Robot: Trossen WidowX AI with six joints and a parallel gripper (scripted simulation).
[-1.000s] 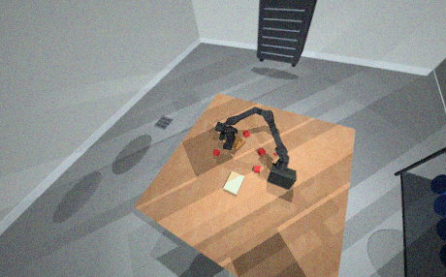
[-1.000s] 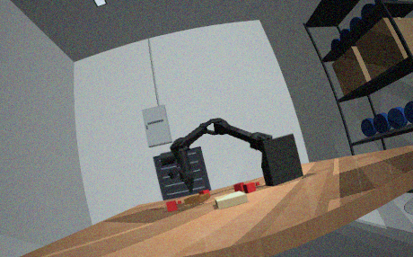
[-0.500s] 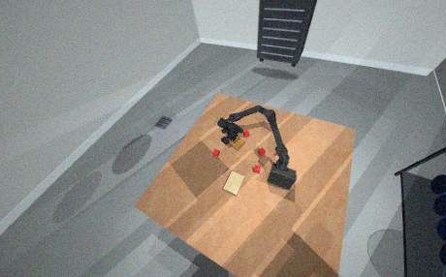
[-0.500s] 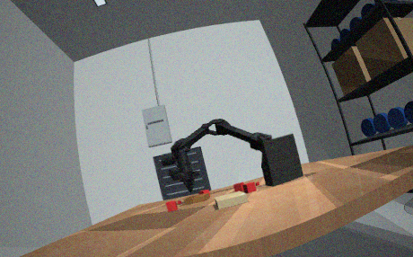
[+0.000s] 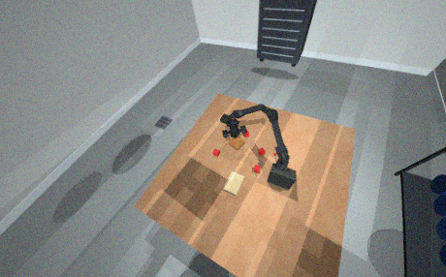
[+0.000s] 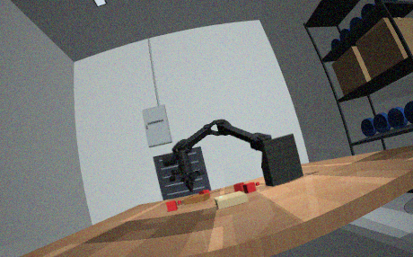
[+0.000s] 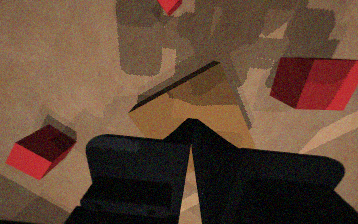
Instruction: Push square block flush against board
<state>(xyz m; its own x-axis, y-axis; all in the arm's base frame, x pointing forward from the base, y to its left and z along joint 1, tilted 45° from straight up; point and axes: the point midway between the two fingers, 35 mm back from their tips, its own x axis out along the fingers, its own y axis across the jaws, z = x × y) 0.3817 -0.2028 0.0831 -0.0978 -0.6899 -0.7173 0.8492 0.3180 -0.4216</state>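
My gripper tip is 20 mm past the square block, 20 mm to the right of it and 40 mm above it. Round my gripper tip: board (110 mm behind, 350 mm to the left, 40 mm below).
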